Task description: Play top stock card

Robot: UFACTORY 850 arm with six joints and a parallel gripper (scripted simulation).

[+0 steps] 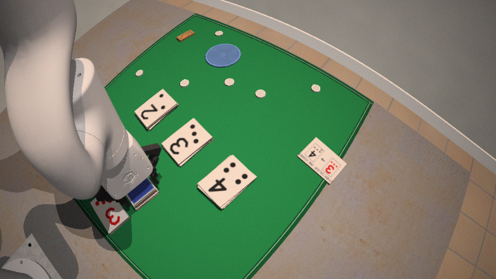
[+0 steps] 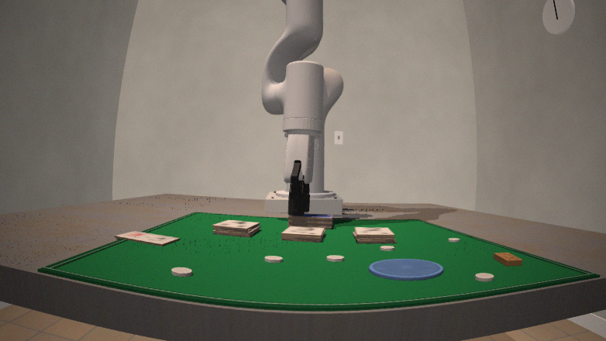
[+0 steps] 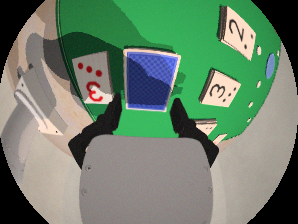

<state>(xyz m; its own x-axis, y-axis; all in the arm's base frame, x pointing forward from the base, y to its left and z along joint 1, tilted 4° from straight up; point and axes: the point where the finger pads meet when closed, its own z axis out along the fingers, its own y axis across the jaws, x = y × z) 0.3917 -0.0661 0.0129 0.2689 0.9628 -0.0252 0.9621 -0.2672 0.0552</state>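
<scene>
The card lies 1 cm ahead of my hand, 3 cm to the left of it and 2 cm below it. Also, from my hand: green card cloth (18 cm ahead, 1 cm to the left, 5 cm below).
</scene>
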